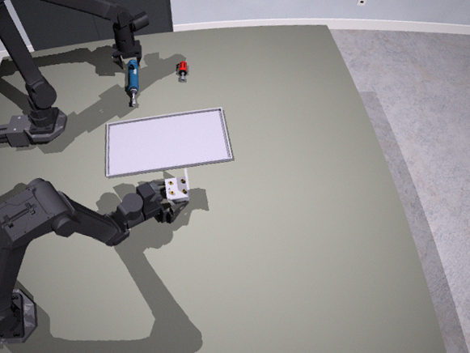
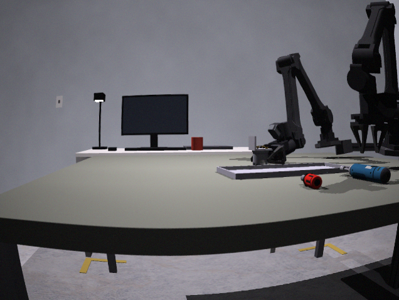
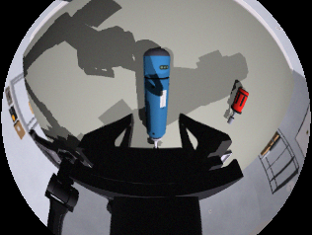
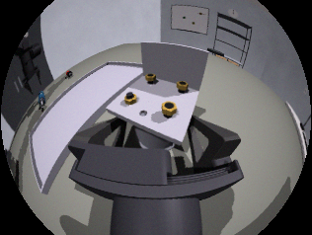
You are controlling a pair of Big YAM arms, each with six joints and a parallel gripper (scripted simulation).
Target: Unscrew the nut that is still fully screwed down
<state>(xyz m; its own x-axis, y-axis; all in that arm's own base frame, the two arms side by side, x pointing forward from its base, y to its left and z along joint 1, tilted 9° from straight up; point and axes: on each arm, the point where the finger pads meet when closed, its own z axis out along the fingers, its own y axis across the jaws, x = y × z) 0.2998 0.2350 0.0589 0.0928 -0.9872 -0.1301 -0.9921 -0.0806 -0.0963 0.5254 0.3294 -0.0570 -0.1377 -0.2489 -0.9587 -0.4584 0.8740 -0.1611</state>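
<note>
Right now my right hand is 5 cm below the bracket. Round my right hand: socket tip 39 cm to the left, 17 cm behind, 1 cm below; short red-handled tool 54 cm to the left, 1 cm below, 1 cm ahead; shallow white tray 21 cm to the left, 5 cm behind, 2 cm below.
</note>
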